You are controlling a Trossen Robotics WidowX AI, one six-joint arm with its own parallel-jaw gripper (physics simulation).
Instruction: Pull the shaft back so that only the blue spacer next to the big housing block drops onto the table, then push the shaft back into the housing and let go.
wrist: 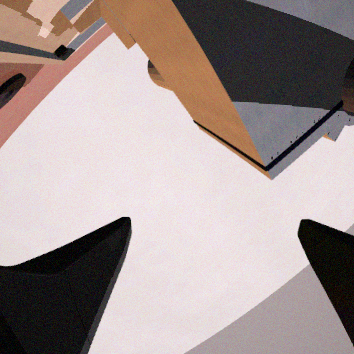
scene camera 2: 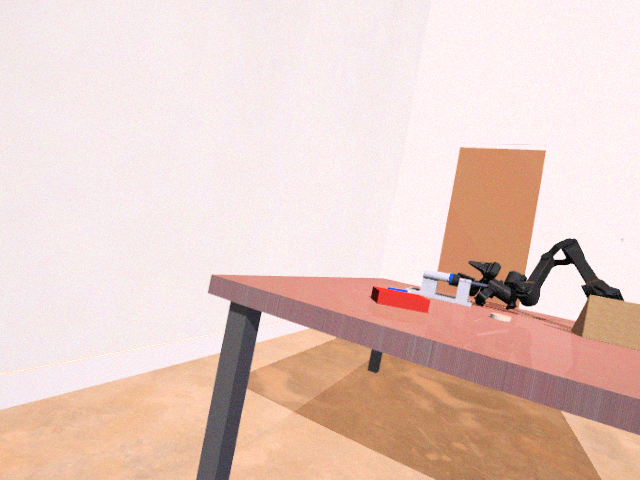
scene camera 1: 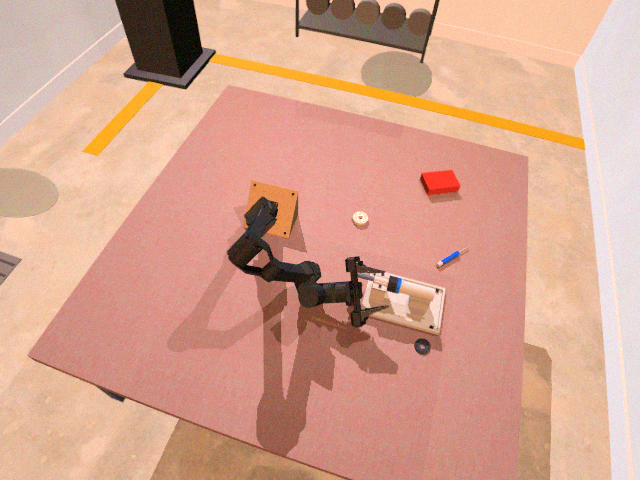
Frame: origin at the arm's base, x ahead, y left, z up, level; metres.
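Where they show: gripper, fingertip midpoint: (wrist: 215, 226) (scene camera 2: 463, 267) (scene camera 1: 386, 289); arm's base at its link origin: (scene camera 2: 616, 322) (scene camera 1: 266, 210).
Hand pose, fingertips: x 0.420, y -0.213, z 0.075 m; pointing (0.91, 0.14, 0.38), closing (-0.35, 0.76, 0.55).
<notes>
Things, the pixels of their top centre, and the offset from my fingertips. "spot": a spot on its surface instead. Level surfaces: height alone.
- grey shaft at a spot on its surface: (scene camera 1: 366, 276) (scene camera 2: 477, 282) spot: dx -0.061, dy +0.050, dz -0.046 m
- blue spacer at its top centre: (scene camera 1: 399, 281) (scene camera 2: 452, 273) dx +0.032, dy +0.052, dz -0.030 m
- dark ring at its top centre: (wrist: 7, 94) (scene camera 1: 422, 345) dx +0.139, dy -0.071, dz -0.128 m
- table at its surface level: dz -0.132 m
- cream ring at its top centre: (scene camera 2: 500, 315) (scene camera 1: 360, 217) dx -0.129, dy +0.314, dz -0.120 m
- blue-handled screwdriver at its top centre: (scene camera 1: 455, 253) dx +0.194, dy +0.261, dz -0.114 m
- red block at its top centre: (scene camera 2: 400, 292) (scene camera 1: 441, 179) dx +0.111, dy +0.562, dz -0.102 m
My gripper (scene camera 1: 385, 289) (scene camera 2: 474, 283) (wrist: 215, 226) is open and empty, its fingers pointing toward the fixture at the loose end of the grey shaft (scene camera 1: 366, 276) (scene camera 2: 479, 284). In scene camera 1 the fingertips reach over the left part of the fixture's pale base (scene camera 1: 443, 310) (scene camera 2: 467, 303), one on either side of the shaft line. The blue spacer (scene camera 1: 397, 284) (scene camera 2: 451, 279) is on the shaft line against the pale housing (scene camera 1: 419, 291) (scene camera 2: 435, 275). A black spacer (scene camera 1: 391, 283) (scene camera 2: 455, 279) sits beside it, toward the post (scene camera 2: 463, 293). The wrist view does not clearly show the spacers.
A dark ring (scene camera 1: 416, 345) lies on the table (scene camera 1: 465, 403) (scene camera 2: 330, 304) close beside the base. A cream ring (scene camera 1: 355, 220) (scene camera 2: 500, 317), a blue-handled screwdriver (scene camera 1: 449, 258) and a red block (scene camera 1: 440, 181) (scene camera 2: 400, 300) lie farther off. An orange wedge (scene camera 1: 286, 206) (scene camera 2: 615, 320) stands at the arm's base.
</notes>
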